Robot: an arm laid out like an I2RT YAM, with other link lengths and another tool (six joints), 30 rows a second.
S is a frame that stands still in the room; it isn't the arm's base.
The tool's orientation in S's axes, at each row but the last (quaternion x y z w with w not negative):
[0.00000, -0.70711, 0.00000, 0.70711]
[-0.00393, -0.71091, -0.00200, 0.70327]
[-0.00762, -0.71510, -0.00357, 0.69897]
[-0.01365, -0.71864, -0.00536, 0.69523]
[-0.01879, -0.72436, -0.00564, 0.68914]
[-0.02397, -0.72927, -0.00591, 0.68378]
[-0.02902, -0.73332, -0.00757, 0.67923]
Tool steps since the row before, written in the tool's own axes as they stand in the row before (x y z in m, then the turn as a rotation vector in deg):
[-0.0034, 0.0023, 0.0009, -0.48, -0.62, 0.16]
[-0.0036, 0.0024, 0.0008, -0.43, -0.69, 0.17]
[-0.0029, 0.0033, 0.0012, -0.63, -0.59, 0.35]
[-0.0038, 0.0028, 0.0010, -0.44, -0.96, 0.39]
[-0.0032, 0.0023, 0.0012, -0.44, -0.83, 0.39]
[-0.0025, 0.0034, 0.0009, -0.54, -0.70, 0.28]
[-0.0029, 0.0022, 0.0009, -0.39, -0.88, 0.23]
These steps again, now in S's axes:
[-0.0009, 0.0023, -0.0034, -0.16, -0.62, -0.48]
[-0.0007, 0.0024, -0.0036, -0.17, -0.69, -0.43]
[-0.0011, 0.0033, -0.0029, -0.34, -0.59, -0.63]
[-0.0008, 0.0028, -0.0039, -0.40, -0.95, -0.44]
[-0.0010, 0.0023, -0.0033, -0.40, -0.82, -0.44]
[-0.0006, 0.0034, -0.0026, -0.27, -0.70, -0.54]
[-0.0006, 0.0021, -0.0030, -0.25, -0.88, -0.38]

